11 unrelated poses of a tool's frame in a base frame.
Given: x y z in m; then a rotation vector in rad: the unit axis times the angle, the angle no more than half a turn.
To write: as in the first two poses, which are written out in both.
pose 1, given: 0.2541 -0.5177 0.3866 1.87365 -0.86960 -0.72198
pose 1, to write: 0.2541 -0.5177 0.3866 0.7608 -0.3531 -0.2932 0.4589
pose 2, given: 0.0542 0.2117 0.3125 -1.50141 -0.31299 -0.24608
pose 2, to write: 0.0542 0.2117 0.3125 -0.6775 -0.1412 -0.1110 0.7133
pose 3, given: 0.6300 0.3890 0.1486 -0.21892 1.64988 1.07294
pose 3, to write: 0.6300 0.3890 0.1486 -0.0924 0.6966 0.4530 0.5486
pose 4, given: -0.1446 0.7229 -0.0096 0.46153 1.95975 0.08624
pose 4, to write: -0.1446 0.7229 -0.0096 0.1937 0.8223 0.0362 0.5339
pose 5, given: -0.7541 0.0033 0.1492 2.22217 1.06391 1.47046
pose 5, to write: -0.7541 0.0033 0.1492 0.7673 0.3674 0.5078 0.1358
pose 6, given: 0.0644 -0.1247 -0.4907 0.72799 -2.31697 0.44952
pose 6, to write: 0.0644 -0.1247 -0.4907 0.2783 -0.8857 0.1718 0.3296
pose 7, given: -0.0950 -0.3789 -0.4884 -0.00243 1.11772 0.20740
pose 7, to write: -0.0950 -0.3789 -0.4884 -0.0012 0.5292 0.0982 0.8428
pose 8, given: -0.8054 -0.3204 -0.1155 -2.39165 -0.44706 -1.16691
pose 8, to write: -0.8054 -0.3204 -0.1155 -0.8646 -0.1616 -0.4219 0.2198
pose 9, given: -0.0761 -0.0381 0.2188 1.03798 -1.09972 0.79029
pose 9, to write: -0.0761 -0.0381 0.2188 0.4583 -0.4855 0.3489 0.6576
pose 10, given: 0.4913 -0.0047 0.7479 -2.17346 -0.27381 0.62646
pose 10, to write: 0.4913 -0.0047 0.7479 -0.8665 -0.1092 0.2497 0.4183
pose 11, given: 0.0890 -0.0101 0.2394 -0.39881 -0.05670 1.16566
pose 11, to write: 0.0890 -0.0101 0.2394 -0.1870 -0.0266 0.5466 0.8158
